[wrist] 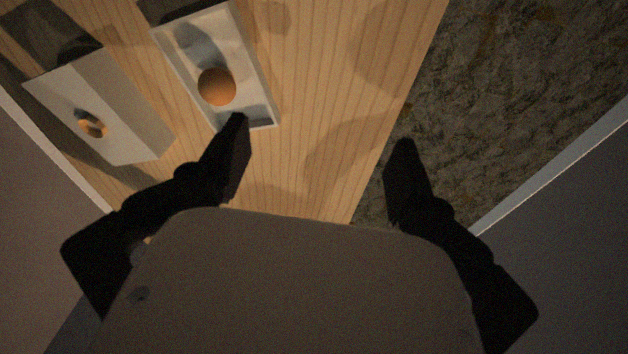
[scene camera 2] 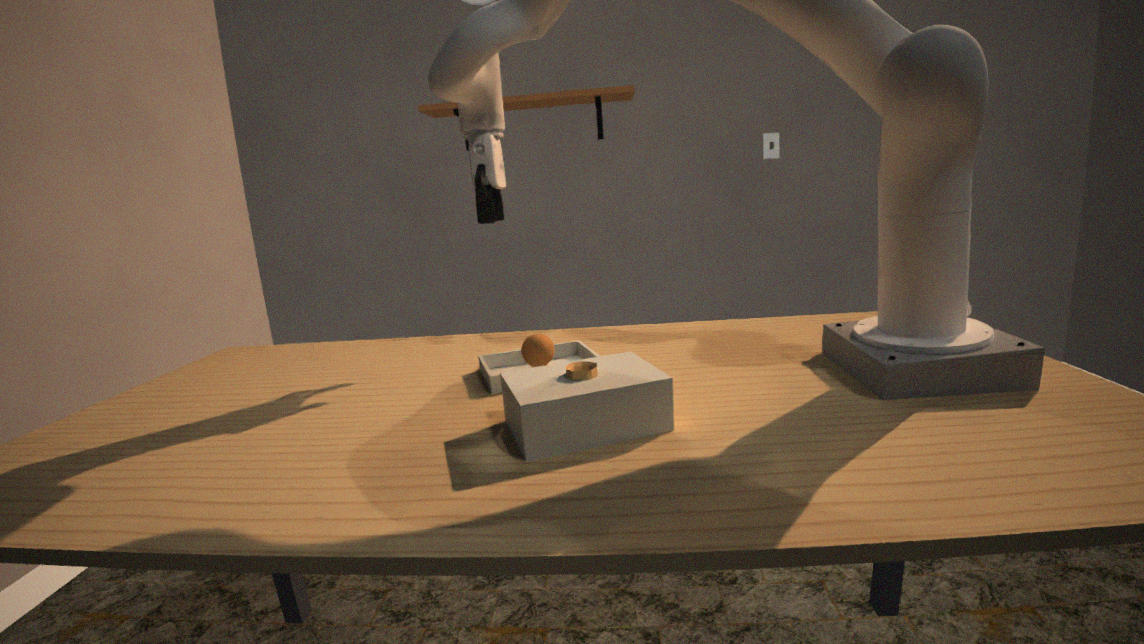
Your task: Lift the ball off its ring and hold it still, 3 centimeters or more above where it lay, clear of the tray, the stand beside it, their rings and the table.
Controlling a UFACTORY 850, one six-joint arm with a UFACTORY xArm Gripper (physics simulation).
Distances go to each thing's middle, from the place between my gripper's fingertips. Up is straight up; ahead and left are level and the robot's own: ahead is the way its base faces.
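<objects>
Measured from the orange ball [scene camera 2: 537,350], my gripper is 220 mm above it, 70 mm past it and 180 mm to the right of it. The shallow pale tray [scene camera 2: 491,365] sits 240 mm below my hand, 70 mm behind it and 180 mm to the left of it. Then there is the pale block-shaped stand [scene camera 2: 555,409], which is 210 mm below my hand, 420 mm to the left of it and 120 mm behind it. Going by their middles, of the things named here the stand is the farthest from my gripper.
</objects>
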